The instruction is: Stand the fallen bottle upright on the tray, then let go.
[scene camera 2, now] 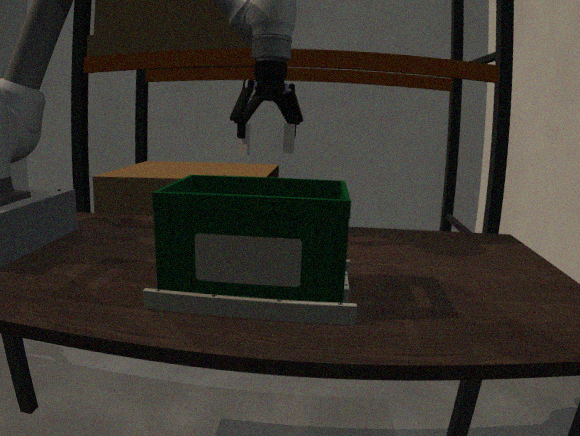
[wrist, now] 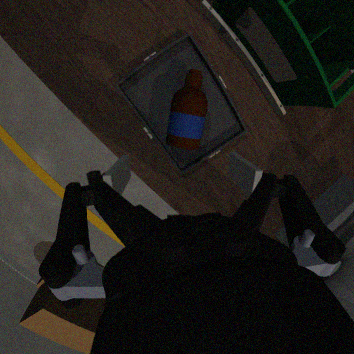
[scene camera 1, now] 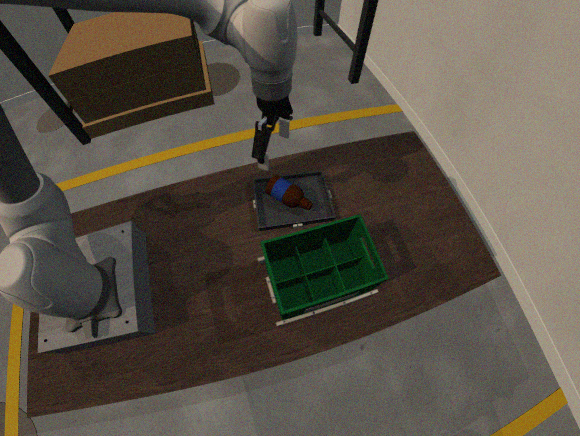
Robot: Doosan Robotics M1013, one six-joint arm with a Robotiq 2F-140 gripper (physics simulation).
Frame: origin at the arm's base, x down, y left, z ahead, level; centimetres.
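Seen in the pictures: gripper, fingertip midpoint: [scene camera 2: 267, 153] [wrist: 179, 163] [scene camera 1: 274, 151]; arm's base, origin of the base link: [wrist: 343, 233] [scene camera 1: 92, 294].
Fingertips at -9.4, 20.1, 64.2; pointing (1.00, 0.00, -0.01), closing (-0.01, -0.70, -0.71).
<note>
Offsets run from my fingertips to a thing's top centre, as dx, dy, dz.
A brown bottle {+11.5, -7.1, +2.7} [scene camera 1: 288, 193] [wrist: 187, 118] with a blue label lies on its side on the dark tray {+16.9, -7.1, +3.4} [scene camera 1: 267, 223] [wrist: 151, 132]. In scene camera 1 its neck points right and toward the green crate; in the wrist view the neck points up. The bottle and tray are hidden behind the crate in scene camera 2. My gripper [scene camera 1: 274, 148] [scene camera 2: 268, 140] [wrist: 179, 163] is open and empty. It hangs high above the table, pointing down, toward the tray's far side. In the wrist view the bottle's base end is nearest the fingers.
A green crate {+1.9, -34.8, +0.4} [scene camera 1: 286, 314] [scene camera 2: 252, 215] with compartments stands next to the tray, with pale rails {+16.4, -44.7, -0.3} [scene camera 1: 327, 307] [scene camera 2: 250, 305] along its base. A wooden box [scene camera 1: 142, 80] [scene camera 2: 185, 170] stands behind the table. Dark rack posts [scene camera 1: 364, 42] [scene camera 2: 500, 120] rise at the back.
</note>
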